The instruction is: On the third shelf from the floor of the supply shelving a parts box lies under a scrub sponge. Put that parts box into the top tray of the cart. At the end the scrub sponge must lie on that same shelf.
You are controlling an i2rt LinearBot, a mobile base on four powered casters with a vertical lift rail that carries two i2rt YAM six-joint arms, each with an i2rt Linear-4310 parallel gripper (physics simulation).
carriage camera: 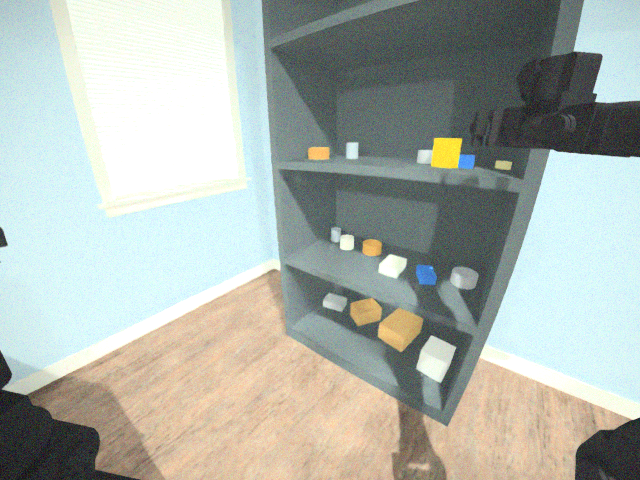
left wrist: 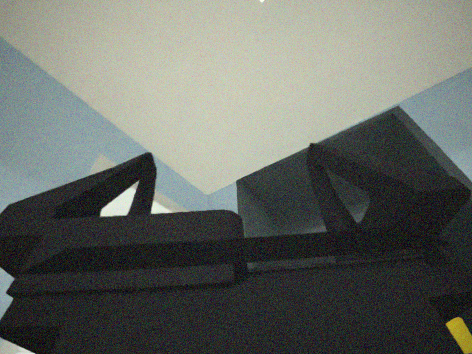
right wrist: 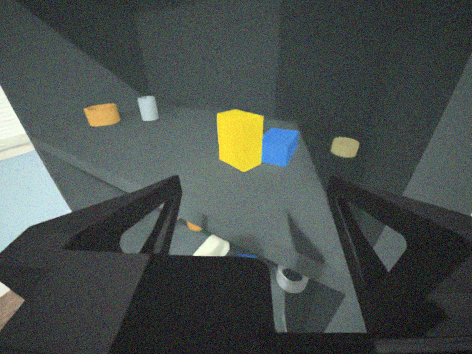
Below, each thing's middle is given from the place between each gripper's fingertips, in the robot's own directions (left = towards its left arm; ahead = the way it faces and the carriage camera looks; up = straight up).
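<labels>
The yellow scrub sponge [carriage camera: 446, 151] is 10 mm to the right of my right hand, 240 mm ahead of it and 60 mm below it. Counted from my left hand, the sponge is 690 mm to the right, 690 mm ahead and 50 mm below.
</labels>
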